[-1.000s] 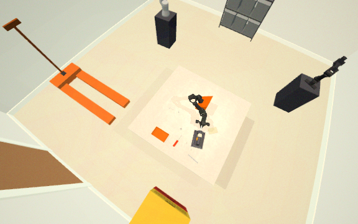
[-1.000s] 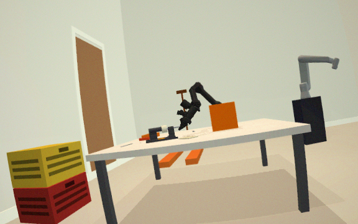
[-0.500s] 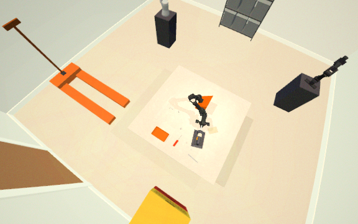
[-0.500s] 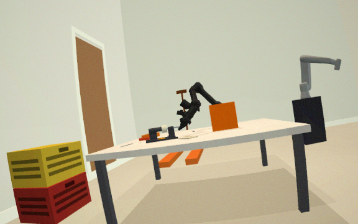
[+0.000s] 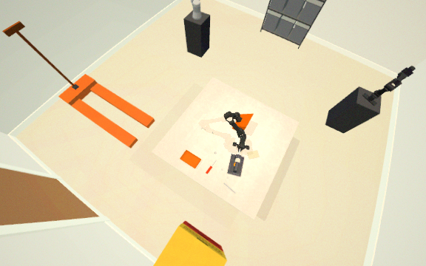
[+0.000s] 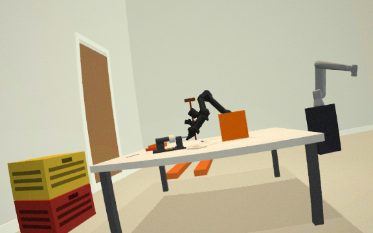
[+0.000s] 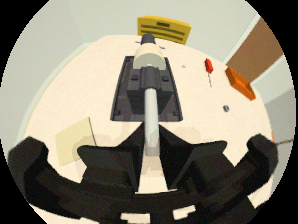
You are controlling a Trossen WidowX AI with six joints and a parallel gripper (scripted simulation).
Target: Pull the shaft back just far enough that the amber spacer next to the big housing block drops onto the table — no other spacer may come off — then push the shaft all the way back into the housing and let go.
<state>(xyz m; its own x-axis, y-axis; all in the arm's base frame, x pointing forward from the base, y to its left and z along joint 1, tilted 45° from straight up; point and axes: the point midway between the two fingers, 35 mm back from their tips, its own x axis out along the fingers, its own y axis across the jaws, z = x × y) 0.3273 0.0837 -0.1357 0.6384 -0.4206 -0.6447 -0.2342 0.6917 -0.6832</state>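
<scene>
Right now my gripper tip is 50 mm short of the grey shaft, 10 mm to the right of it and 30 mm below it. From my gripper tip the other things lie so: beige card 70 mm behind, 160 mm to the left, 50 mm below; white spacer 100 mm ahead, 20 mm to the left, 20 mm above; dark shaft fixture 140 mm ahead, 30 mm to the left.
</scene>
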